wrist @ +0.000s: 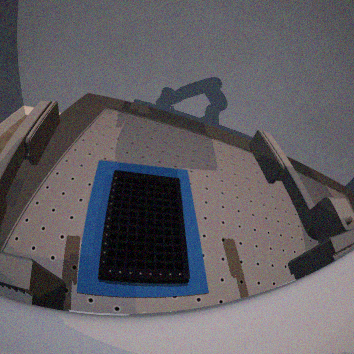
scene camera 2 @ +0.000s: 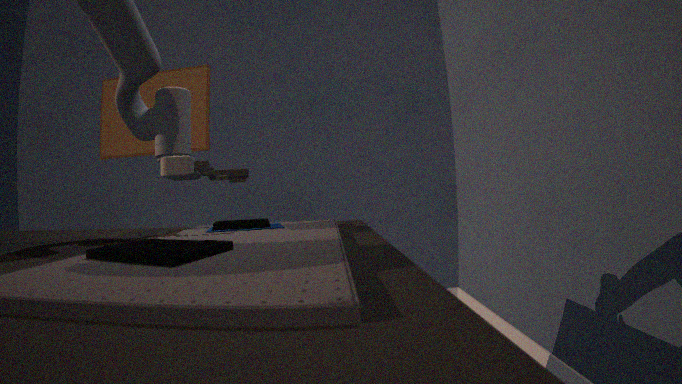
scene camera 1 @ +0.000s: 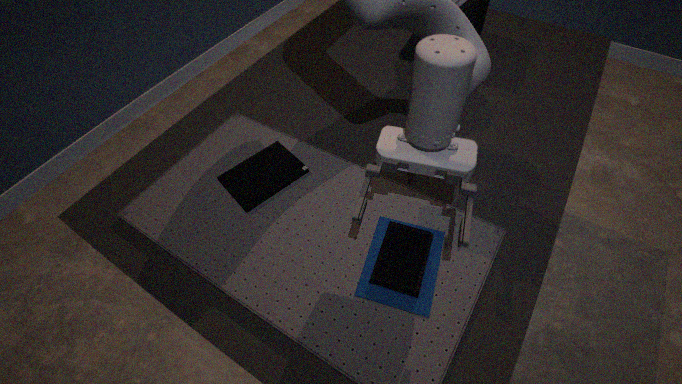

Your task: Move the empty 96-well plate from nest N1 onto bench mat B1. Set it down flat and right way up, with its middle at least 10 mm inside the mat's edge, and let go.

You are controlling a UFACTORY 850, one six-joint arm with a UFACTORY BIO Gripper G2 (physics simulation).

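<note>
The 96-well plate [scene camera 1: 401,259] [scene camera 2: 241,224] [wrist: 145,227], black, lies flat with its wells facing up on the blue bench mat B1 [scene camera 1: 395,302] [scene camera 2: 276,226] [wrist: 91,250]. Blue shows along all four sides of it in the wrist view, and its middle is well inside the mat's edge. My gripper [scene camera 1: 410,232] [scene camera 2: 240,174] [wrist: 155,144] is open and empty. It hangs clearly above the plate, with its fingers spread wider than the plate and touching nothing. The flat black nest N1 [scene camera 1: 263,176] [scene camera 2: 160,251] shows no separate plate on it; its surface is too dark for detail.
The mat and the nest both sit on a pale perforated board [scene camera 1: 295,250] [scene camera 2: 300,285] [wrist: 240,200]. The nest has a small white mark at one corner. An orange panel [scene camera 2: 200,105] is on the wall behind the arm. Shadows of the arm fall on the board and wall.
</note>
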